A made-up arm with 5 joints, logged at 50 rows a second.
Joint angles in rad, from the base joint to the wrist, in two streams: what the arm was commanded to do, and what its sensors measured. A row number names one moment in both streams.
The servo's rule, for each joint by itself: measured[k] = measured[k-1] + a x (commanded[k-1-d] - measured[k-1]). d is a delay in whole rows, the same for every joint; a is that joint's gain. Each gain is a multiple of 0.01, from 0.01 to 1. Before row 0 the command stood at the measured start. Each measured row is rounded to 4 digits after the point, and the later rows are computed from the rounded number. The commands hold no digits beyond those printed.
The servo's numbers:
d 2
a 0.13 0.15 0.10 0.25 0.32
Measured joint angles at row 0:
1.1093, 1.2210, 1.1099, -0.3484, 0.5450
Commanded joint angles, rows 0 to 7:
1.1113, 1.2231, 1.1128, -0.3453, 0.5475
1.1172, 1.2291, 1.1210, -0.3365, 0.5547
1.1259, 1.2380, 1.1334, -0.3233, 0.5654
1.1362, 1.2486, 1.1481, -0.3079, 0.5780
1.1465, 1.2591, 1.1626, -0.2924, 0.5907
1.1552, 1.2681, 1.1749, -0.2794, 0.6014
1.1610, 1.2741, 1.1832, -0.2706, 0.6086
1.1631, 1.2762, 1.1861, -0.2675, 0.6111
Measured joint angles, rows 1 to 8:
1.1093, 1.2210, 1.1099, -0.3484, 0.5450
1.1093, 1.2210, 1.1099, -0.3484, 0.5450
1.1096, 1.2213, 1.1102, -0.3476, 0.5458
1.1106, 1.2225, 1.1113, -0.3448, 0.5486
1.1126, 1.2248, 1.1135, -0.3394, 0.5540
1.1157, 1.2284, 1.1170, -0.3315, 0.5617
1.1197, 1.2330, 1.1216, -0.3217, 0.5710
1.1243, 1.2383, 1.1269, -0.3111, 0.5807

